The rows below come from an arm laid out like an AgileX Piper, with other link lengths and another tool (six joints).
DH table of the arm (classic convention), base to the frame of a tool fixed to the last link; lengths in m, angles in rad. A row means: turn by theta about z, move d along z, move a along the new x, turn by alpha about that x. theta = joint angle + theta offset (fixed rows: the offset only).
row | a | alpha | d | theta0
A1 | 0 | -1.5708 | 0.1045 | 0
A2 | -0.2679 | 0 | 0 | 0.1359
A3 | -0.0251 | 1.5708 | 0 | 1.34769
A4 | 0 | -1.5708 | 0.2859 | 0
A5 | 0 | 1.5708 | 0 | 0
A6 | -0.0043 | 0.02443 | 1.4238 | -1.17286
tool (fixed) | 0 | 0 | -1.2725 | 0
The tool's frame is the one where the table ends.
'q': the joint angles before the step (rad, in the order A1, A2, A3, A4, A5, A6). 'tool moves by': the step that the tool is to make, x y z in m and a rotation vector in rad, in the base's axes. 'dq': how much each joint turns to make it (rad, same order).
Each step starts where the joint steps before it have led.
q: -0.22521, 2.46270, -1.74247, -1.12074, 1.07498, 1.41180
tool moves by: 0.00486, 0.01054, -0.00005, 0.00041, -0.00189, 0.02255
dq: 0.02282, 0.00000, -0.00001, 0.00001, -0.00099, 0.00167
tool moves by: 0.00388, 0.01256, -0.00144, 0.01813, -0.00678, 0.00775
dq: 0.02258, 0.00000, -0.00179, 0.02331, -0.00002, 0.00180
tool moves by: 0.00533, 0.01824, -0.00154, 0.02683, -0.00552, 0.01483
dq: 0.03239, 0.00000, -0.00468, 0.03467, 0.00002, -0.00464
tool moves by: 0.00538, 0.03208, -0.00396, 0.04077, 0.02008, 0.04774
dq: 0.05725, -0.00001, 0.00002, 0.05203, 0.00000, -0.03272
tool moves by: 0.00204, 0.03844, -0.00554, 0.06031, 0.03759, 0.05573
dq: 0.06457, 0.00001, 0.00000, 0.07873, 0.00093, -0.05575
